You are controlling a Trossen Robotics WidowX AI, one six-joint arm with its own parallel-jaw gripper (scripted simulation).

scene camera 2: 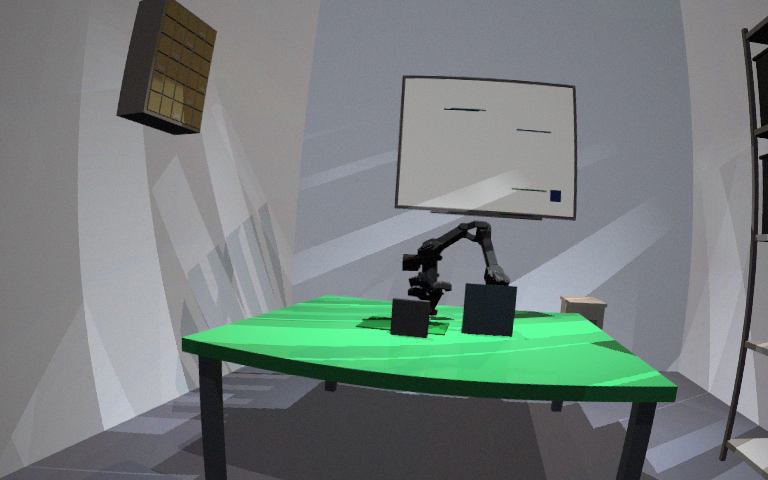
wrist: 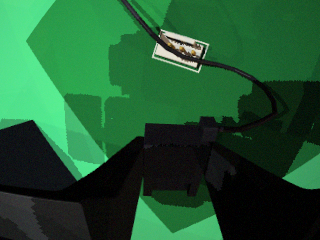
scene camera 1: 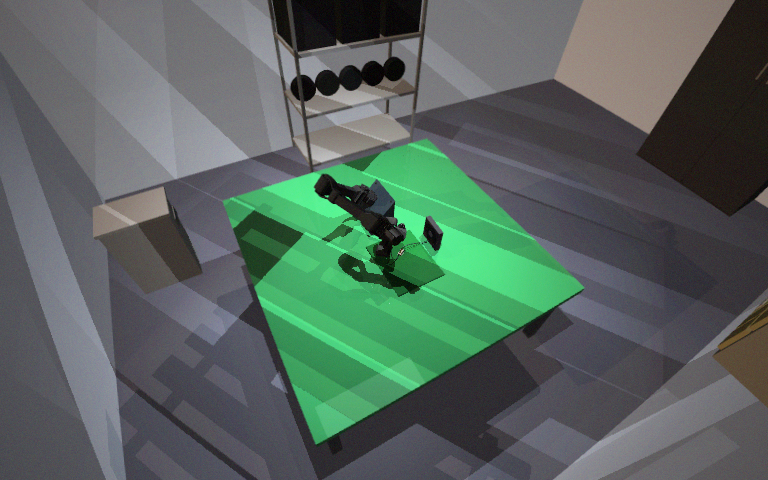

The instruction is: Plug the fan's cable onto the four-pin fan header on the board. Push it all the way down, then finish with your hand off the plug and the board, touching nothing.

Labels:
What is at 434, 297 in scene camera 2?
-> My gripper.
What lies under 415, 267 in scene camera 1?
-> A dark green board.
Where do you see a dark green board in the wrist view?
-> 102, 65

